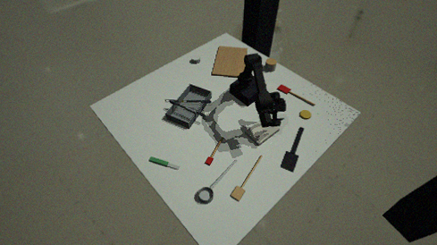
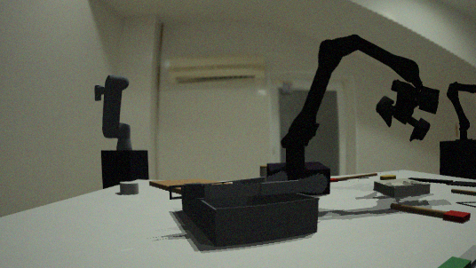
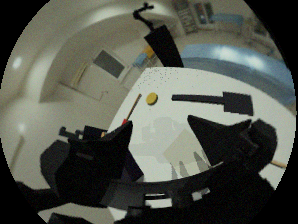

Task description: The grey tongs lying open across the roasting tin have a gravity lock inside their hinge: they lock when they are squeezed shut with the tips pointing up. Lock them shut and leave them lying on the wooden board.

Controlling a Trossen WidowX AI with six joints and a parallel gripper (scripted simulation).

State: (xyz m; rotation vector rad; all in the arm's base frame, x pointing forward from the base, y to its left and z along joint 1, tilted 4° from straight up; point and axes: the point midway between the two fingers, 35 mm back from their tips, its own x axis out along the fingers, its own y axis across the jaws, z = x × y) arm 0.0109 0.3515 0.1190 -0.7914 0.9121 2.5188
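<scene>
The roasting tin is 39 cm ahead of my gripper tip, 45 cm to the right of it and 14 cm below it. The rest, counted from my gripper tip: pale block 10 cm ahead, 3 cm to the right, 16 cm below; then yellow disc 22 cm behind, 1 cm to the left, 16 cm below; then black spatula 3 cm ahead, 17 cm to the left, 17 cm below.
</scene>
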